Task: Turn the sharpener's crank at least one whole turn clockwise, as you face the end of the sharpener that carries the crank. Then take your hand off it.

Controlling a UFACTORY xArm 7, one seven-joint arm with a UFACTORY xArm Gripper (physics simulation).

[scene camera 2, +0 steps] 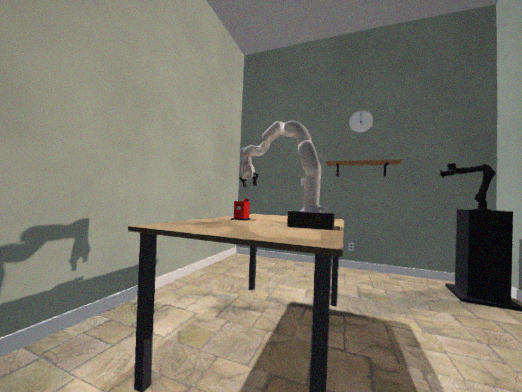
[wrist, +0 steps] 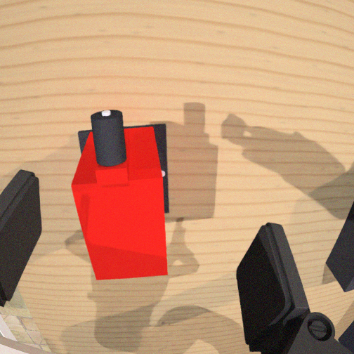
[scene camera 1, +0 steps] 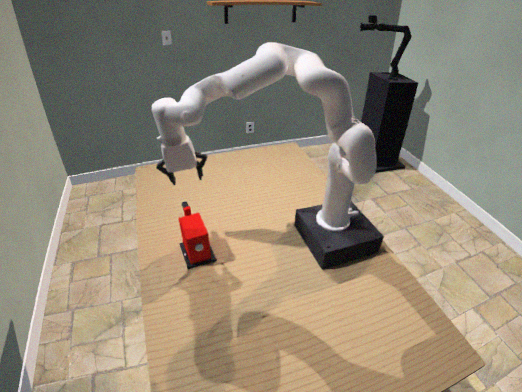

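The red sharpener stands upright on its black base plate on the table. A pale round spot shows on its near end in scene camera 1. The crank is at the opposite, far end. Its dark cylindrical handle sits at the top, level with or above the body's upper edge, with a red piece beside it. My gripper is open and empty, pointing down. It hangs above the sharpener and its crank, touching neither. The crank arm's lower part is hidden.
The arm's black base block stands on the wooden table, to the right of the sharpener. A black pedestal with a small dark arm stands off the table. A wall shelf hangs at the back.
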